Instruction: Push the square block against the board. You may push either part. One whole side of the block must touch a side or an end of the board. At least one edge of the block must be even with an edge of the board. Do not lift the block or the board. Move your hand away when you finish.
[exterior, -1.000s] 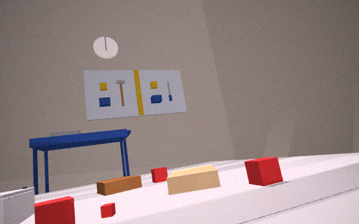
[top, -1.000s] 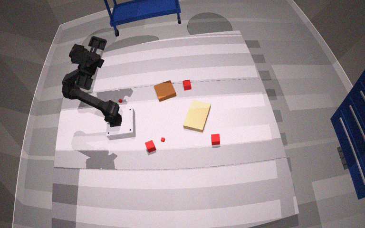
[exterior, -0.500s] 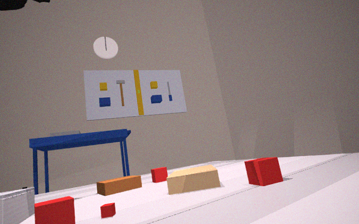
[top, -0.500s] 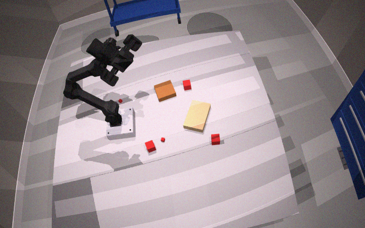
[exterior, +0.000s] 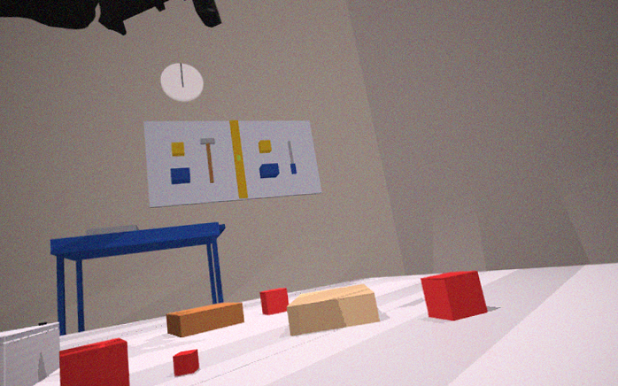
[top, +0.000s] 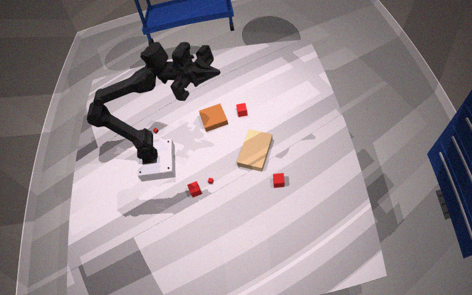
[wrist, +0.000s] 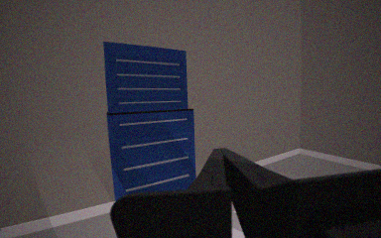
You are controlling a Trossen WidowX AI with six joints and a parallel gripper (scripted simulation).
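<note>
My gripper tip is now 8 cm past the square block, 25 cm to the right of it and 51 cm above it. The rest, counted from my gripper tip: tan board (7 cm ahead, 6 cm to the left, 51 cm below).
</note>
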